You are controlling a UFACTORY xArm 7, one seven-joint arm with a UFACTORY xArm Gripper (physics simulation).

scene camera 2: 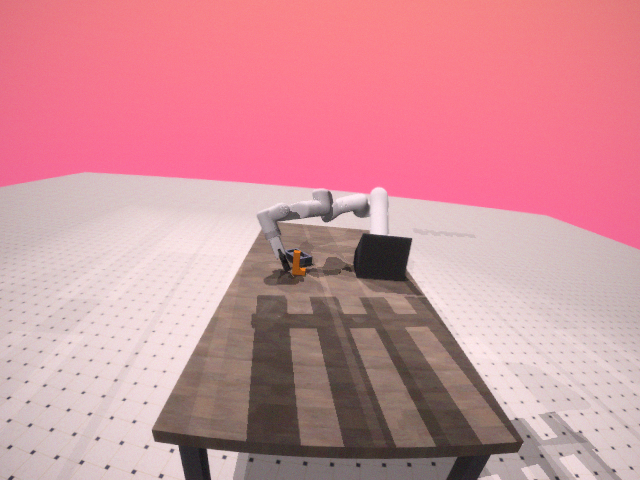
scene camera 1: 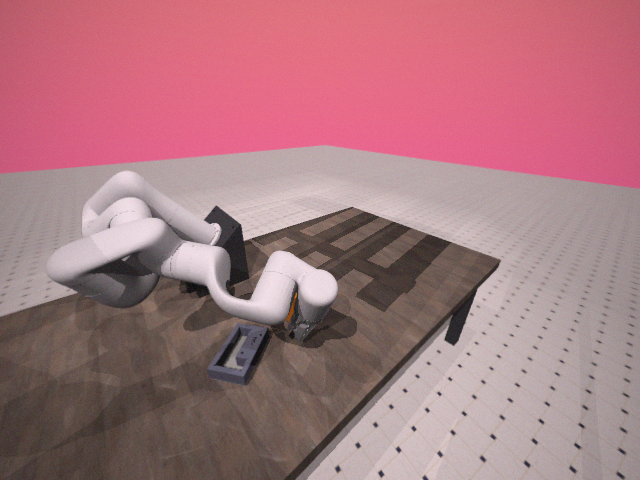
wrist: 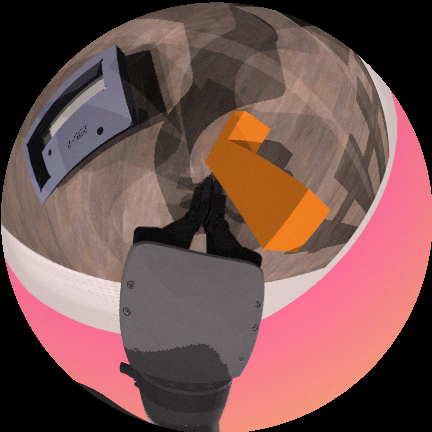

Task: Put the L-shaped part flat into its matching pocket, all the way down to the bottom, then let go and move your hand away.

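Pixels of known places: gripper, between the fingertips: (scene camera 2: 288,270) (wrist: 209,187); arm's base, origin of its link: (scene camera 2: 379,244) (scene camera 1: 208,239).
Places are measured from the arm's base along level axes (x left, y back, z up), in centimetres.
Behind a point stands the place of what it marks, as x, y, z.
The orange L-shaped part (scene camera 1: 292,308) @[12.1, -39.7, -7.6] (scene camera 2: 297,262) @[14.9, -37.7, -8.9] (wrist: 262,192) @[12.0, -38.4, -6.1] stands upright on the table, its long leg up and its short foot along the table top. Much of it is hidden behind the arm in scene camera 1. My gripper (scene camera 1: 299,338) @[13.7, -42.0, -14.2] (scene camera 2: 287,270) @[13.7, -42.0, -14.2] (wrist: 209,187) @[13.7, -42.0, -14.2] is shut with nothing between its fingers. Its fingertips are low, close beside the part, on the part's left in the wrist view. The blue-grey block with the L-shaped pocket (scene camera 1: 227,375) @[-7.9, -45.9, -12.4] (scene camera 2: 308,261) @[0.2, -34.1, -13.9] (wrist: 112,111) @[2.9, -38.4, -11.6] lies on the table, apart from the part. Its pocket is empty and shows a pale bottom.
The wooden table (scene camera 1: 155,413) @[-22.2, -43.9, -15.2] (scene camera 2: 320,439) @[98.2, -18.3, -15.2] (wrist: 120,200) @[5.5, -47.3, -15.2] carries everything, with dark shadow bands across it. A black box (scene camera 1: 235,250) @[6.4, -9.7, -1.8] (scene camera 2: 383,256) @[8.7, 1.8, -3.0] stands by the arm's base. The table's long edge runs past the gripper's side in scene camera 1.
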